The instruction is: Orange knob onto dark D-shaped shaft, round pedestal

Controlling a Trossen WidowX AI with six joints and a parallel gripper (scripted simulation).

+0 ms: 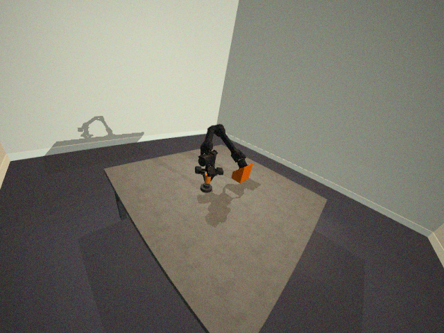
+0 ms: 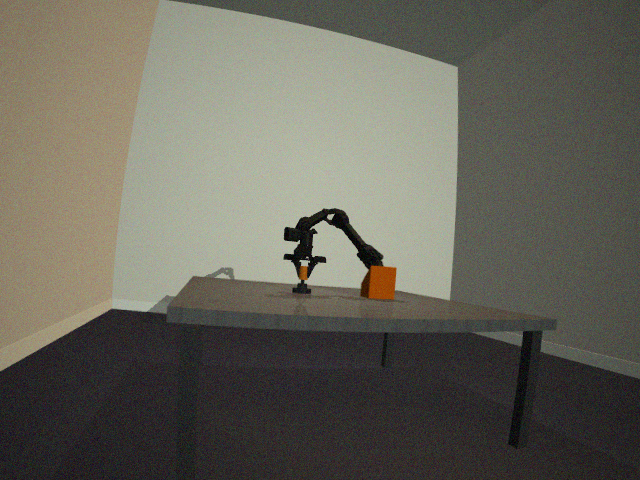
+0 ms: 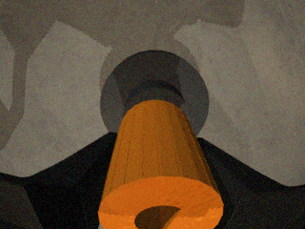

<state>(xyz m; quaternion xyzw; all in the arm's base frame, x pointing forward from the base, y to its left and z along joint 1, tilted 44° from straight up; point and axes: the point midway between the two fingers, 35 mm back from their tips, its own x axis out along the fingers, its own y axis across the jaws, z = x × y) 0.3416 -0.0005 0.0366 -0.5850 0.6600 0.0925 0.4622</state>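
My gripper tip is 20 mm below the orange knob. From my gripper tip the other things lie so: pedestal: 40 mm below.
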